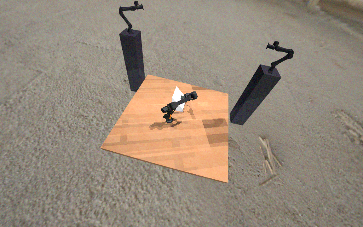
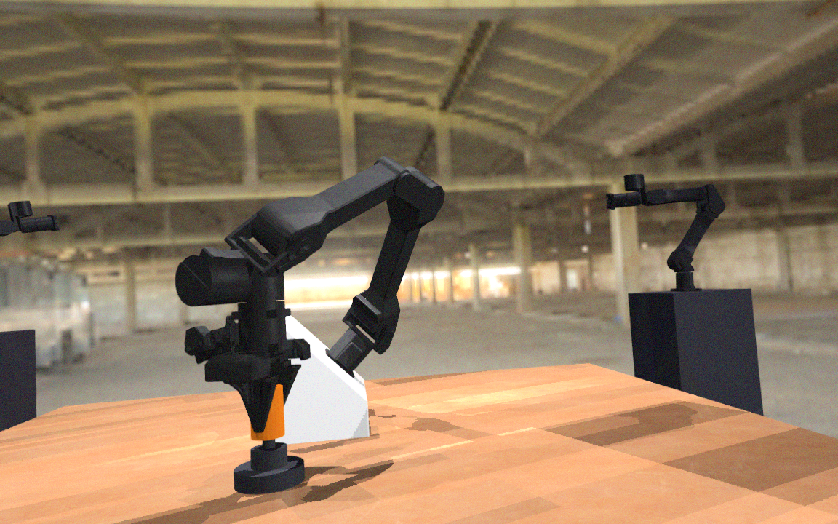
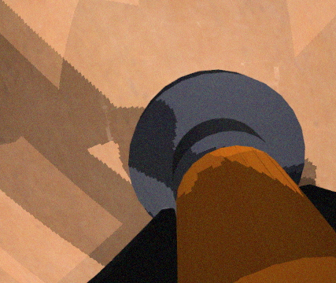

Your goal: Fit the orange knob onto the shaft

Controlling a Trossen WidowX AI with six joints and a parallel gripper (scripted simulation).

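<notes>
The pedestal is 4 cm below my gripper tip. Also, from my gripper tip: knob: 2 cm above.
</notes>
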